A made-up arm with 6 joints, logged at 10 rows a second.
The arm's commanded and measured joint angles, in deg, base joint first. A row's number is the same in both.
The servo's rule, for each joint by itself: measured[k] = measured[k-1] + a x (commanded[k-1-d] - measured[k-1]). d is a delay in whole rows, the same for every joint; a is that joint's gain. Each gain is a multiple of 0.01, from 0.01 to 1. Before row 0 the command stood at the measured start. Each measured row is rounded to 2 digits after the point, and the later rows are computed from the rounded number. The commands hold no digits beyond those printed.
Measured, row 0: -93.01 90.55 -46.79 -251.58 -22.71 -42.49
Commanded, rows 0 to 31: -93.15 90.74 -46.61 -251.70 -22.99 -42.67; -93.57 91.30 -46.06 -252.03 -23.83 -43.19; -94.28 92.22 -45.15 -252.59 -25.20 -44.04; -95.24 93.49 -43.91 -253.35 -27.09 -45.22; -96.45 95.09 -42.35 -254.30 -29.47 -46.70; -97.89 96.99 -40.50 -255.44 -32.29 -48.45; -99.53 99.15 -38.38 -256.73 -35.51 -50.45; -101.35 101.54 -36.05 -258.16 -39.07 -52.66; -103.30 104.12 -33.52 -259.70 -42.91 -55.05; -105.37 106.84 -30.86 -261.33 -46.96 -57.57; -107.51 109.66 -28.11 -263.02 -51.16 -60.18; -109.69 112.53 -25.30 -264.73 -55.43 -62.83; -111.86 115.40 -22.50 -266.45 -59.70 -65.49; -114.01 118.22 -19.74 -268.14 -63.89 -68.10; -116.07 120.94 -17.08 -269.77 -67.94 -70.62; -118.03 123.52 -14.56 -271.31 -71.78 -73.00; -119.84 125.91 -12.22 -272.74 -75.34 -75.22; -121.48 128.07 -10.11 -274.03 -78.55 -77.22; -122.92 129.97 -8.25 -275.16 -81.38 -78.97; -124.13 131.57 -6.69 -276.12 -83.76 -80.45; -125.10 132.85 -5.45 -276.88 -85.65 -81.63; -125.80 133.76 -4.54 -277.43 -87.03 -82.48; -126.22 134.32 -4.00 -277.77 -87.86 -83.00; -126.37 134.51 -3.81 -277.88 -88.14 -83.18; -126.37 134.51 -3.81 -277.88 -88.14 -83.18; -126.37 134.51 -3.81 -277.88 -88.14 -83.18; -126.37 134.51 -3.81 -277.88 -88.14 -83.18; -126.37 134.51 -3.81 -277.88 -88.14 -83.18; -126.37 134.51 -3.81 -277.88 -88.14 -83.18; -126.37 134.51 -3.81 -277.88 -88.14 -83.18; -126.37 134.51 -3.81 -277.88 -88.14 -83.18; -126.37 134.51 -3.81 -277.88 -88.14 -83.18
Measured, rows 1 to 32: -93.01 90.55 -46.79 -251.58 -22.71 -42.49; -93.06 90.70 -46.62 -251.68 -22.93 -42.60; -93.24 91.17 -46.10 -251.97 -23.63 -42.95; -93.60 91.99 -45.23 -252.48 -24.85 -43.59; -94.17 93.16 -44.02 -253.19 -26.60 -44.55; -94.97 94.67 -42.48 -254.10 -28.84 -45.82; -95.99 96.48 -40.66 -255.20 -31.53 -47.37; -97.23 98.56 -38.56 -256.45 -34.63 -49.19; -98.67 100.88 -36.25 -257.85 -38.09 -51.24; -100.29 103.41 -33.74 -259.37 -41.85 -53.49; -102.07 106.09 -31.09 -260.98 -45.84 -55.90; -103.97 108.87 -28.35 -262.65 -49.99 -58.43; -105.97 111.72 -25.54 -264.36 -54.23 -61.03; -108.03 114.59 -22.74 -266.07 -58.50 -63.66; -110.12 117.42 -19.98 -267.77 -62.70 -66.28; -112.20 120.17 -17.31 -269.41 -66.79 -68.84; -114.24 122.78 -14.78 -270.97 -70.68 -71.29; -116.20 125.22 -12.42 -272.42 -74.31 -73.61; -118.05 127.44 -10.29 -273.74 -77.62 -75.74; -119.75 129.41 -8.41 -274.90 -80.55 -77.65; -121.28 131.09 -6.83 -275.90 -83.05 -79.30; -122.62 132.46 -5.56 -276.70 -85.08 -80.67; -123.73 133.47 -4.62 -277.30 -86.60 -81.74; -124.60 134.13 -4.05 -277.69 -87.58 -82.48; -125.22 134.43 -3.83 -277.85 -88.02 -82.89; -125.62 134.49 -3.81 -277.87 -88.11 -83.06; -125.88 134.51 -3.81 -277.88 -88.13 -83.13; -126.05 134.51 -3.81 -277.88 -88.14 -83.16; -126.16 134.51 -3.81 -277.88 -88.14 -83.17; -126.23 134.51 -3.81 -277.88 -88.14 -83.18; -126.28 134.51 -3.81 -277.88 -88.14 -83.18; -126.31 134.51 -3.81 -277.88 -88.14 -83.18
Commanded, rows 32 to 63: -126.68 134.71 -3.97 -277.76 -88.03 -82.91; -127.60 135.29 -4.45 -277.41 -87.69 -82.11; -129.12 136.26 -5.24 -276.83 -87.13 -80.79; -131.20 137.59 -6.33 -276.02 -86.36 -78.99; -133.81 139.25 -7.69 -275.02 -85.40 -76.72; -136.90 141.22 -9.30 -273.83 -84.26 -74.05; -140.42 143.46 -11.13 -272.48 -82.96 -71.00; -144.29 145.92 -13.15 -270.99 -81.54 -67.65; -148.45 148.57 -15.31 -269.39 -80.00 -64.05; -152.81 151.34 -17.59 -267.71 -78.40 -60.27; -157.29 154.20 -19.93 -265.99 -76.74 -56.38; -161.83 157.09 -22.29 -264.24 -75.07 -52.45; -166.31 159.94 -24.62 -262.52 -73.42 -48.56; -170.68 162.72 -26.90 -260.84 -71.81 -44.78; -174.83 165.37 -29.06 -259.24 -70.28 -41.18; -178.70 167.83 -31.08 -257.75 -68.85 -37.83; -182.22 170.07 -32.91 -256.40 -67.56 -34.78; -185.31 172.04 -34.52 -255.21 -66.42 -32.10; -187.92 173.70 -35.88 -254.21 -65.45 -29.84; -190.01 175.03 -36.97 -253.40 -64.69 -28.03; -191.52 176.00 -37.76 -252.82 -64.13 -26.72; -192.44 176.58 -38.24 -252.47 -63.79 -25.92; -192.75 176.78 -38.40 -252.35 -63.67 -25.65; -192.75 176.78 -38.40 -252.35 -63.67 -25.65; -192.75 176.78 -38.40 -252.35 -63.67 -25.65; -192.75 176.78 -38.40 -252.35 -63.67 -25.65; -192.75 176.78 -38.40 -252.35 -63.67 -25.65; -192.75 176.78 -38.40 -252.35 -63.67 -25.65; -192.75 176.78 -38.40 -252.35 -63.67 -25.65; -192.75 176.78 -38.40 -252.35 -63.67 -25.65; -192.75 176.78 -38.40 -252.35 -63.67 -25.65; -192.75 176.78 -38.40 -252.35 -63.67 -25.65
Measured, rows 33 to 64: -126.33 134.51 -3.81 -277.88 -88.14 -83.18; -126.45 134.67 -3.96 -277.78 -88.05 -83.02; -126.85 135.15 -4.41 -277.48 -87.77 -82.48; -127.64 136.02 -5.17 -276.95 -87.27 -81.48; -128.89 137.24 -6.24 -276.19 -86.56 -80.01; -130.61 138.81 -7.57 -275.23 -85.66 -78.07; -132.81 140.69 -9.16 -274.08 -84.57 -75.70; -135.47 142.85 -10.97 -272.77 -83.31 -72.93; -138.56 145.24 -12.98 -271.31 -81.93 -69.81; -142.02 147.84 -15.12 -269.74 -80.42 -66.41; -145.80 150.57 -17.39 -268.08 -78.84 -62.79; -149.82 153.40 -19.73 -266.37 -77.20 -59.01; -154.02 156.28 -22.09 -264.62 -75.54 -55.14; -158.32 159.13 -24.42 -262.90 -73.89 -51.26; -162.65 161.93 -26.70 -261.21 -72.27 -47.44; -166.91 164.61 -28.87 -259.59 -70.72 -43.75; -171.04 167.12 -30.90 -258.08 -69.26 -40.26; -174.95 169.42 -32.75 -256.70 -67.93 -37.03; -178.58 171.46 -34.38 -255.48 -66.75 -34.12; -181.85 173.21 -35.76 -254.44 -65.74 -31.59; -184.71 174.63 -36.87 -253.59 -64.92 -29.49; -187.09 175.70 -37.69 -252.96 -64.30 -27.86; -188.96 176.39 -38.20 -252.56 -63.90 -26.72; -190.29 176.69 -38.38 -252.39 -63.72 -26.09; -191.15 176.76 -38.40 -252.36 -63.68 -25.83; -191.71 176.78 -38.40 -252.35 -63.67 -25.72; -192.07 176.78 -38.40 -252.35 -63.67 -25.68; -192.31 176.78 -38.40 -252.35 -63.67 -25.66; -192.46 176.78 -38.40 -252.35 -63.67 -25.65; -192.56 176.78 -38.40 -252.35 -63.67 -25.65; -192.63 176.78 -38.40 -252.35 -63.67 -25.65; -192.67 176.78 -38.40 -252.35 -63.67 -25.65
